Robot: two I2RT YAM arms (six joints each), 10 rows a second.
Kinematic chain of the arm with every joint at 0, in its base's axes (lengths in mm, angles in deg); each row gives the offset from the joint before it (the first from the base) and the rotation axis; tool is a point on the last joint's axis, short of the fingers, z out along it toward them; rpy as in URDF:
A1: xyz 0 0 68 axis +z
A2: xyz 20 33.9 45.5 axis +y
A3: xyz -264 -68.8 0 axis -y
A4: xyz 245 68.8 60 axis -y
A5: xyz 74 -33.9 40.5 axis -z
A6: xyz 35.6 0 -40.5 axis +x
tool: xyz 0 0 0 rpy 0 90 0
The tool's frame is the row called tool.
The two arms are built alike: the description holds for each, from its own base.
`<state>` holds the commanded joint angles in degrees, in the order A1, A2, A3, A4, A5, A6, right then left.
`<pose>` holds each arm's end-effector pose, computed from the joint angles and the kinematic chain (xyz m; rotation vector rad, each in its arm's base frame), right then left.
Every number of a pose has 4 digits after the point. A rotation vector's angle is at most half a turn.
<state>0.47 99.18 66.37 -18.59 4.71 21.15 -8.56 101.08 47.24 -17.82 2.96 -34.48</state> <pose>0.3689 0.0001 0.2062 0.4773 2.4181 0.0623 0.2946 -0.0462 0.1062 -0.6283 2.7831 -0.2375</pose>
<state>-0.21 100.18 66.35 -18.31 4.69 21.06 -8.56 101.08 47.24 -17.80 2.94 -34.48</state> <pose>0.3708 -0.0043 0.2004 0.4913 2.4281 0.0540 0.2947 -0.0462 0.1062 -0.6282 2.7827 -0.2372</pose>
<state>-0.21 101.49 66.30 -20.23 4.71 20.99 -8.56 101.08 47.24 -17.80 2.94 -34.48</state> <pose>0.3695 -0.0043 0.1899 0.4979 2.4842 0.0397 0.2947 -0.0462 0.1062 -0.6282 2.7827 -0.2372</pose>
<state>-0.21 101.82 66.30 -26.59 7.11 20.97 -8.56 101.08 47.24 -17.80 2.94 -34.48</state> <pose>0.3595 -0.0057 0.1818 0.5254 2.5884 -0.0432 0.2947 -0.0462 0.1062 -0.6282 2.7827 -0.2372</pose>
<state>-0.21 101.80 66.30 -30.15 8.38 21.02 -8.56 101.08 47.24 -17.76 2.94 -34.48</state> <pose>0.3533 -0.0065 0.1790 0.5386 2.6426 -0.0892 0.2947 -0.0462 0.1062 -0.6281 2.7820 -0.2375</pose>
